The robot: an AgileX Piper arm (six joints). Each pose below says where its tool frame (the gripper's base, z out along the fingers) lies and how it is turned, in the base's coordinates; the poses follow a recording.
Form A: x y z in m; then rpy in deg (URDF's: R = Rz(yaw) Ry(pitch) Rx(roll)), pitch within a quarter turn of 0, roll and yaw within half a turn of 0.
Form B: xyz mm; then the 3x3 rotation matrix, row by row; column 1 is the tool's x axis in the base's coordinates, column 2 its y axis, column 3 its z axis. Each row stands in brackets. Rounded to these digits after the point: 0 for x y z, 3 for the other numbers.
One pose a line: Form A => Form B
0.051, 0.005, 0.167, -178.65, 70.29, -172.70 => [51, 5, 167], [[-0.335, -0.105, 0.937], [-0.043, 0.994, 0.096], [-0.941, -0.008, -0.337]]
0.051, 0.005, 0.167, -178.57, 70.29, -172.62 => [51, 5, 167], [[-0.334, -0.105, 0.937], [-0.043, 0.994, 0.096], [-0.941, -0.008, -0.337]]
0.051, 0.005, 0.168, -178.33, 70.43, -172.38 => [51, 5, 168], [[-0.332, -0.105, 0.937], [-0.044, 0.994, 0.096], [-0.942, -0.010, -0.335]]
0.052, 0.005, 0.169, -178.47, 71.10, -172.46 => [52, 5, 169], [[-0.321, -0.106, 0.941], [-0.043, 0.994, 0.098], [-0.946, -0.009, -0.324]]
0.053, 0.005, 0.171, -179.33, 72.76, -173.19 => [53, 5, 171], [[-0.294, -0.107, 0.950], [-0.035, 0.994, 0.102], [-0.955, -0.003, -0.296]]
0.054, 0.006, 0.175, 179.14, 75.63, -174.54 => [54, 6, 175], [[-0.247, -0.110, 0.963], [-0.024, 0.994, 0.107], [-0.969, 0.004, -0.248]]
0.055, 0.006, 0.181, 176.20, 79.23, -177.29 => [55, 6, 181], [[-0.187, -0.112, 0.976], [-0.009, 0.994, 0.113], [-0.982, 0.012, -0.186]]
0.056, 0.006, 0.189, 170.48, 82.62, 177.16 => [56, 6, 189], [[-0.128, -0.115, 0.985], [0.006, 0.993, 0.117], [-0.992, 0.021, -0.127]]
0.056, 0.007, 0.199, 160.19, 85.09, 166.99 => [56, 7, 199], [[-0.083, -0.117, 0.990], [0.019, 0.993, 0.119], [-0.996, 0.029, -0.081]]
